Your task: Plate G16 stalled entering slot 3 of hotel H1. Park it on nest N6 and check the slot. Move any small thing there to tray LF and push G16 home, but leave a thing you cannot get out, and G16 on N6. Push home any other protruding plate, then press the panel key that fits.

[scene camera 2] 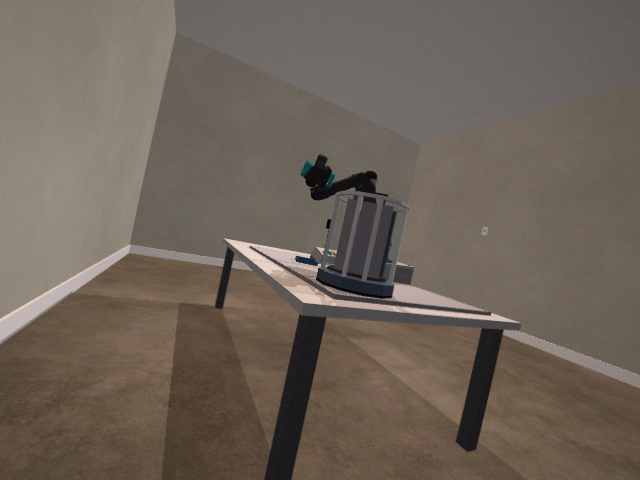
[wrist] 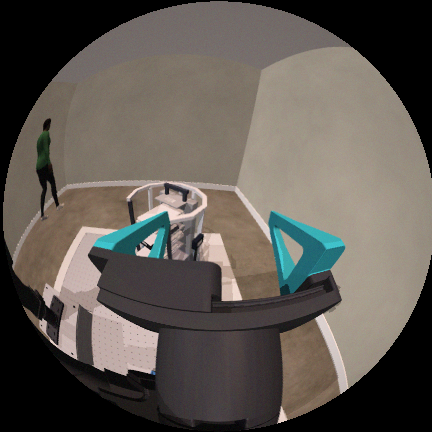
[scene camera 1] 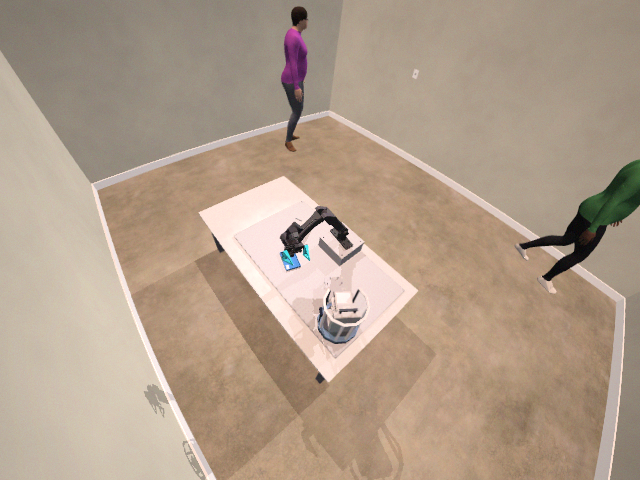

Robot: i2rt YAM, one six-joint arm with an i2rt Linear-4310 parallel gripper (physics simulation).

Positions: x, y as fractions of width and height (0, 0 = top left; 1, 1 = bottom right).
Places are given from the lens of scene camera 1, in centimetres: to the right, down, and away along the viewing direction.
round plate rack (scene camera 1: 0.53, 0.68): 10, 43, 114
